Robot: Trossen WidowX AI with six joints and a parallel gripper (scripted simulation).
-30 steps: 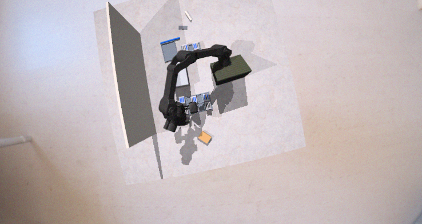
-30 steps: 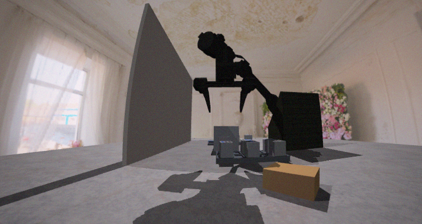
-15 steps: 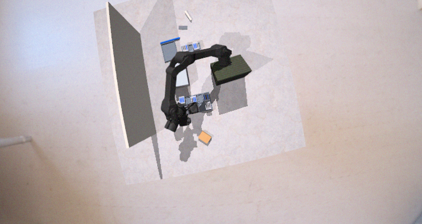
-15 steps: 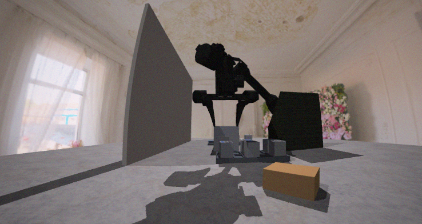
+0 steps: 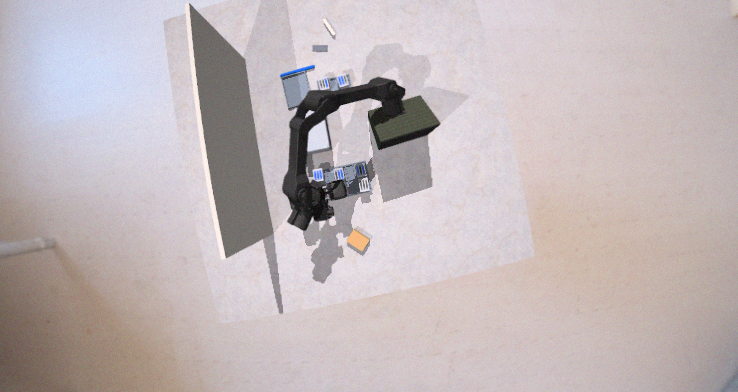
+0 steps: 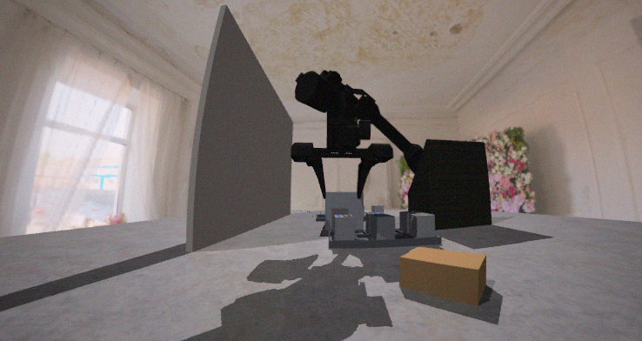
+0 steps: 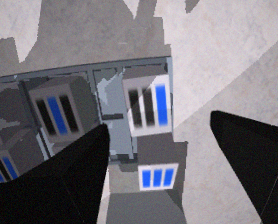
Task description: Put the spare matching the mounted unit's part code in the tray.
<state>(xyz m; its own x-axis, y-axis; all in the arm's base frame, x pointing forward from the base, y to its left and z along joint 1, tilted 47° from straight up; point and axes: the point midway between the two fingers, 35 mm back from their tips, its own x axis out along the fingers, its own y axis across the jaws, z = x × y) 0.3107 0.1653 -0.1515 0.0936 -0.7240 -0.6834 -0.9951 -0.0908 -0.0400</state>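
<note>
Now: the grey spare block 4 cm below my gripper tip. The rest, counted from my gripper tip: unit: 2 cm behind, 23 cm to the right, 3 cm below; tall beige wall panel: 22 cm ahead, 24 cm to the right, 14 cm above; orange box: 9 cm behind, 20 cm to the left, 7 cm below.
</note>
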